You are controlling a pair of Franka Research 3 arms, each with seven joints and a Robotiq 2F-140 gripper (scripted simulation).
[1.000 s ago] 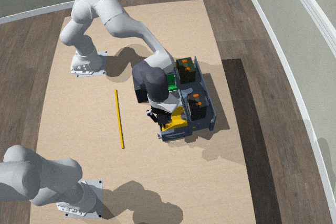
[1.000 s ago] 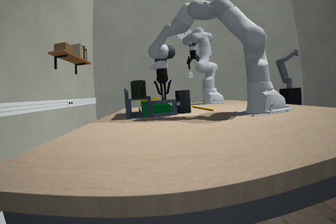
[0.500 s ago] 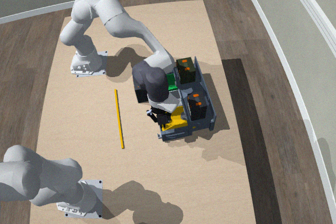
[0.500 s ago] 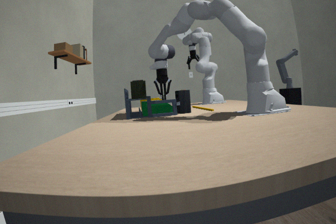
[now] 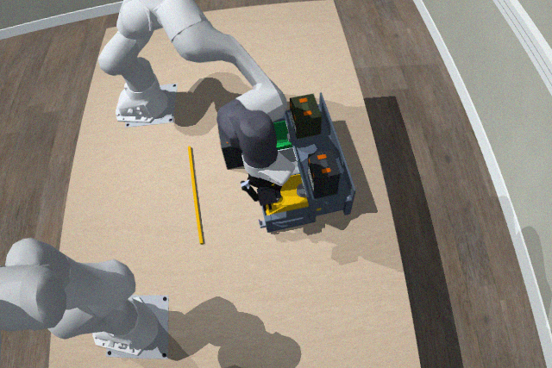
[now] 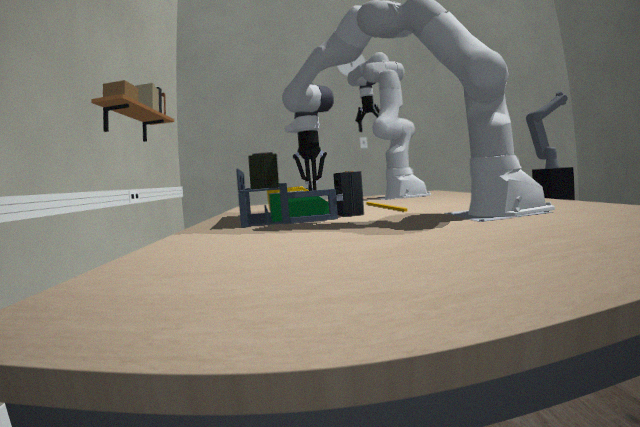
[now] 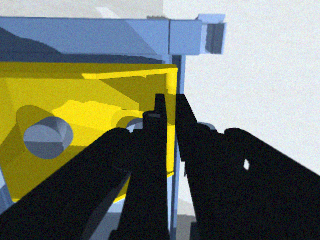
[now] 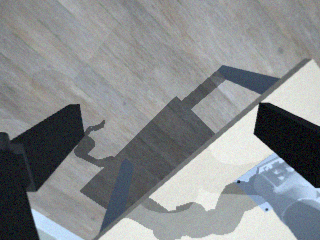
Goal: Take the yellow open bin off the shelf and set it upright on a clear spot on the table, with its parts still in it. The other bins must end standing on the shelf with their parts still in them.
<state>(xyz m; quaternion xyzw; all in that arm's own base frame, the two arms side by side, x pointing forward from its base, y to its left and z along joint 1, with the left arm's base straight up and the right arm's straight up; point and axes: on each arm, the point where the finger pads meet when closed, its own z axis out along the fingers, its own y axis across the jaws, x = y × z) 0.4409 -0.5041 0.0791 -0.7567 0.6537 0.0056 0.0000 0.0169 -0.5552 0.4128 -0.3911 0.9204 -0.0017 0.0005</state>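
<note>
The yellow bin is 80 mm ahead of my left hand, 20 mm to the left of it and 20 mm below it. Round my left hand: green bin: 50 mm ahead, 240 mm to the left, 40 mm below; then blue-grey shelf: 90 mm ahead, 140 mm to the left, 10 mm below; then grey bin: 60 mm ahead, 130 mm to the left, 40 mm below.
</note>
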